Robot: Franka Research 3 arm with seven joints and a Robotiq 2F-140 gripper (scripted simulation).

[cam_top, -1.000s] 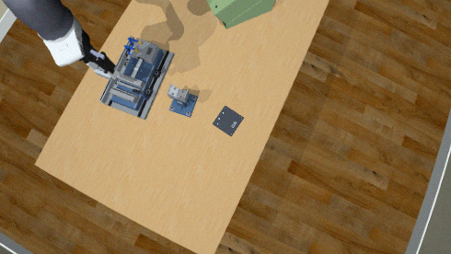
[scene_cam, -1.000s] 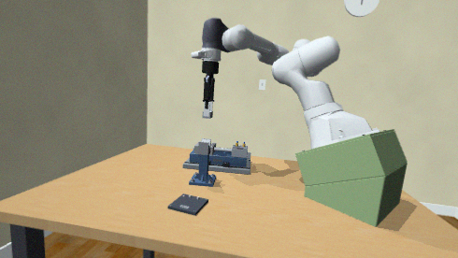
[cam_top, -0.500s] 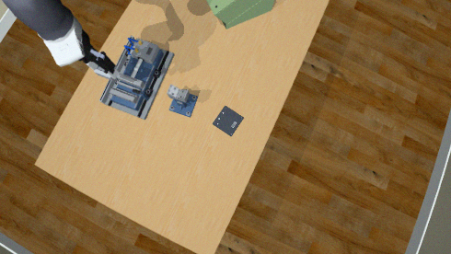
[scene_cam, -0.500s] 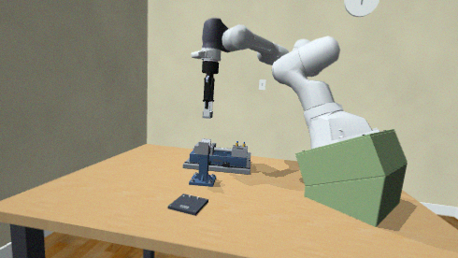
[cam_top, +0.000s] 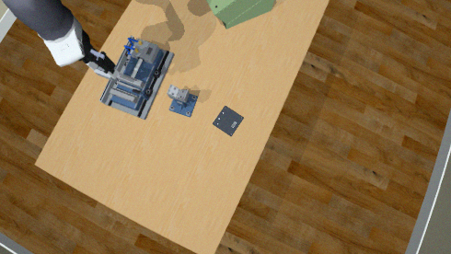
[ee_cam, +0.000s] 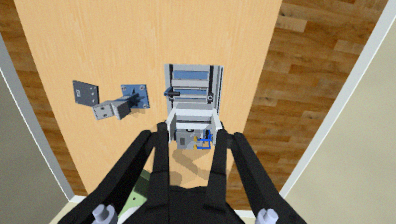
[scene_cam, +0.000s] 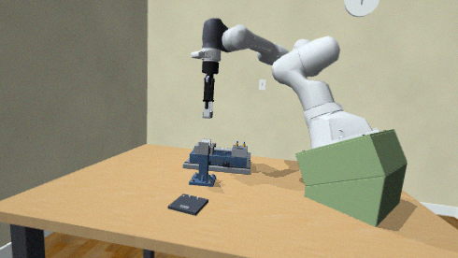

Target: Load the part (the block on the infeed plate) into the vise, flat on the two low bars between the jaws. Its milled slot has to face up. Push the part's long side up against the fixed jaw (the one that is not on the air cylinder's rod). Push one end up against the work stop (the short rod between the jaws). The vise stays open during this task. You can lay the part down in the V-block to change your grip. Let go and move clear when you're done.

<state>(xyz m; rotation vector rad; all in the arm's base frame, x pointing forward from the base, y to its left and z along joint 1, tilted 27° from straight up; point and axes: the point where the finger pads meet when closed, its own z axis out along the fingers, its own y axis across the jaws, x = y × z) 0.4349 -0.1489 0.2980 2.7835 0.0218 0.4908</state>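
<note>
My gripper is now 17 cm above the dark work stop rod and 6 cm to the right of it. Also, from my hand: grey part: 2 cm below; then vise: 22 cm below, 7 cm behind, 2 cm to the left; then grey air cylinder: 18 cm below, 16 cm behind, 2 cm to the left.
</note>
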